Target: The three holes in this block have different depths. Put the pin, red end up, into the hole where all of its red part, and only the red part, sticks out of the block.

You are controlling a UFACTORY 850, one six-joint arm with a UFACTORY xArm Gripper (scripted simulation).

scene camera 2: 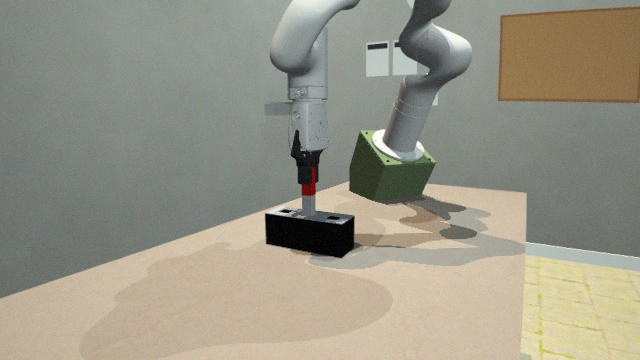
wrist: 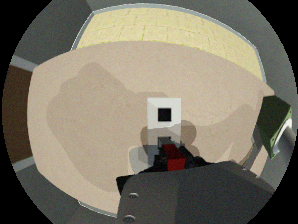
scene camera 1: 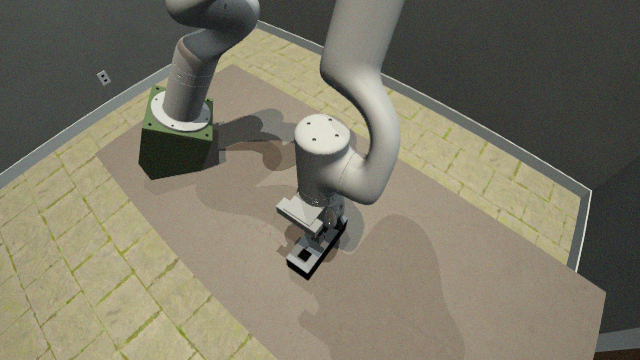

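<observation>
Black block (scene camera 1: 306,249) (scene camera 2: 332,234), visible. My gripper (scene camera 2: 308,183) (wrist: 170,155), likewise.
</observation>
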